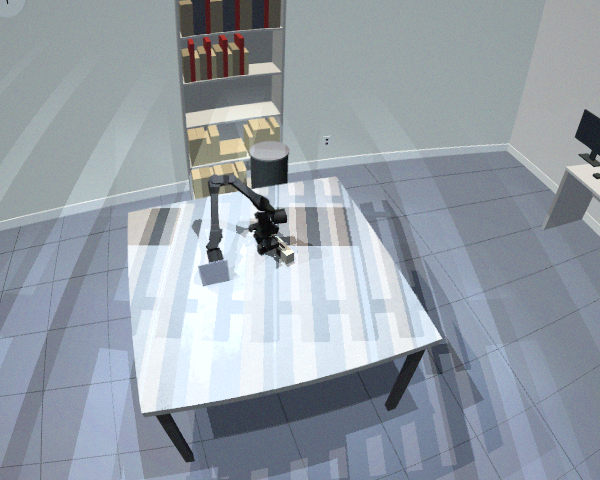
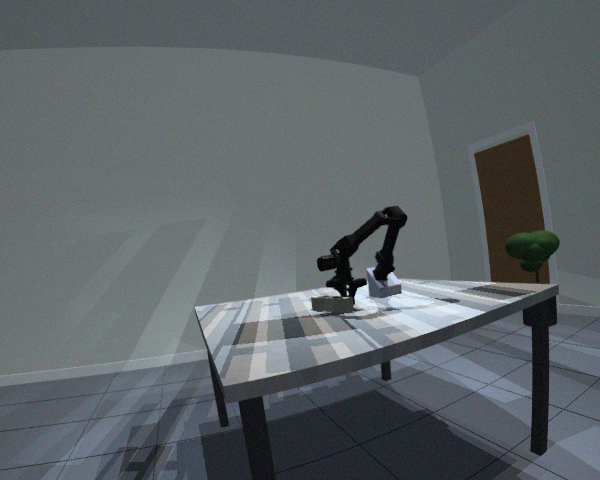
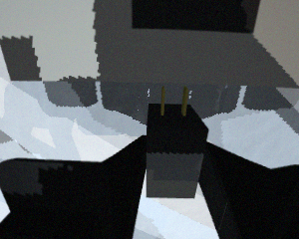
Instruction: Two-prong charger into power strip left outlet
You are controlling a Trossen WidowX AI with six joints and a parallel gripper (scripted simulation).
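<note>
Right now my gripper tip is 20 mm short of the black two-prong charger, 10 mm to the right of it and 10 mm below it.
</note>
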